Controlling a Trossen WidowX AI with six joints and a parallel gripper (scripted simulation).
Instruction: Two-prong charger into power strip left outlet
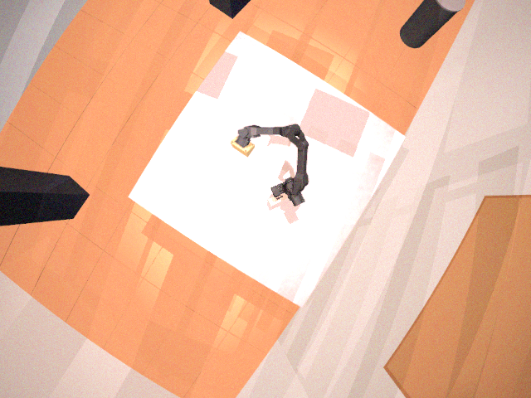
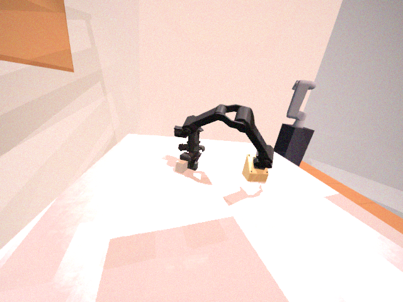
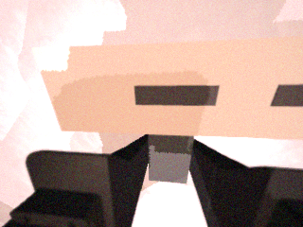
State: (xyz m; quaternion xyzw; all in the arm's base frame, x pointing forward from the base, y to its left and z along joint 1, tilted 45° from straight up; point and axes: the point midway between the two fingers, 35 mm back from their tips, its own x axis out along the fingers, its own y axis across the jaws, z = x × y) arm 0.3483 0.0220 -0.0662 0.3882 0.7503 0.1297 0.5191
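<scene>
Now: the charger 2 cm ahead of my gripper tip, 1 cm to the right of it and 1 cm above it.
</scene>
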